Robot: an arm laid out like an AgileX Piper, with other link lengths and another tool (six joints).
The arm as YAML. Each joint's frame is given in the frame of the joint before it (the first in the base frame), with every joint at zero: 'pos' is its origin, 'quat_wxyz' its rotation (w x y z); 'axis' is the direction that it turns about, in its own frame. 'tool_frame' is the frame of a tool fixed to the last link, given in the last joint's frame.
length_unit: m
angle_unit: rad
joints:
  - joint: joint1
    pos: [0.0, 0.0, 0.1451]
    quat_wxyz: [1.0, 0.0, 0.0, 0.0]
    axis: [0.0, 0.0, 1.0]
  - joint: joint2
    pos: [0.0, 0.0, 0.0]
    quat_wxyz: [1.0, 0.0, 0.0, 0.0]
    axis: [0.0, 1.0, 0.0]
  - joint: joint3
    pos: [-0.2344, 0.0, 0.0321]
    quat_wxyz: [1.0, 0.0, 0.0, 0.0]
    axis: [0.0, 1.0, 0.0]
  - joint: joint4
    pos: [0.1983, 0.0, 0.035]
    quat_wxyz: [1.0, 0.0, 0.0, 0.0]
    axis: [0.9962, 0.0, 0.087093]
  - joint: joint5
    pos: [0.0, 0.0, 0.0]
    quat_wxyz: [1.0, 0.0, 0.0, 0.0]
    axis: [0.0, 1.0, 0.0]
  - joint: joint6
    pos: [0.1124, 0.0, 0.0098]
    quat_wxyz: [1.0, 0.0, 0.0, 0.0]
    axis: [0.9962, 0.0, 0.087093]
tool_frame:
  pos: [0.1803, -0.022, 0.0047]
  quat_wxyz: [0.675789, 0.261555, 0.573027, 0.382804]
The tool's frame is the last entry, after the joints.
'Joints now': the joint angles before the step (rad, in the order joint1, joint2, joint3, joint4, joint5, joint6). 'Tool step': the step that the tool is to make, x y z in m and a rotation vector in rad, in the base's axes. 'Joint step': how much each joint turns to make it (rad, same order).
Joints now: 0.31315 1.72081 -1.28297 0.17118 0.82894 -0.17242
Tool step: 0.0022 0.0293 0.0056 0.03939 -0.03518 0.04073
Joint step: 0.05921 0.00007 -0.00017 0.03013 -0.04707 -0.00007
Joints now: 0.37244 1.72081 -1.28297 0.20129 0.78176 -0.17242
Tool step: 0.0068 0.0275 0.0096 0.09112 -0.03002 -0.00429
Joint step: 0.01594 0.00074 0.00013 0.09906 -0.05905 -0.03162
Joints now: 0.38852 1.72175 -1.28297 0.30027 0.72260 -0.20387
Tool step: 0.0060 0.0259 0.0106 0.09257 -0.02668 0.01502
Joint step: 0.00171 0.00543 -0.00009 0.13712 -0.04687 -0.09256
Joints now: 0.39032 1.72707 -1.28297 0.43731 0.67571 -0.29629
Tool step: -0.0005 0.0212 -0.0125 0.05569 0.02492 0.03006
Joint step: 0.00150 0.06100 -0.00010 0.13810 -0.02769 -0.11706
